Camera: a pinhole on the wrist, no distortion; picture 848 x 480 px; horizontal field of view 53.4 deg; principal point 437.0 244.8 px. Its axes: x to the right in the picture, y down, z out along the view. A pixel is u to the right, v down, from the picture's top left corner.
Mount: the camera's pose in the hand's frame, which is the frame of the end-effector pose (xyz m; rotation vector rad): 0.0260 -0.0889 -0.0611 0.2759 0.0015 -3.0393
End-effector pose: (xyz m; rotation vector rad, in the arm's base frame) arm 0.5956 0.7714 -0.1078 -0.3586 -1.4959 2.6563
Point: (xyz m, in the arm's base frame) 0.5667 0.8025 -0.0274
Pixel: 342.0 217.2
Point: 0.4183 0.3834 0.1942
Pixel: 238.0 216.1
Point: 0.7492 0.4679 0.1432
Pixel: 794.8 125.1
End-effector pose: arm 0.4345 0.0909 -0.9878 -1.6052 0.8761 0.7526
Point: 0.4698 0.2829 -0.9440
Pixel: 530.5 184.1
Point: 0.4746 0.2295 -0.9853
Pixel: 390.8 84.0
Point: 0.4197 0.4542 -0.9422
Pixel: 532.6 160.8
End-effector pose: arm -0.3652 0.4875 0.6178 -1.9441 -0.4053 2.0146
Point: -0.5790 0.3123 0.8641
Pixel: outside the picture
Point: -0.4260 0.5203 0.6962
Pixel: 776.1 31.8
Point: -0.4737 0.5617 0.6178
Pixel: 231.9 132.1
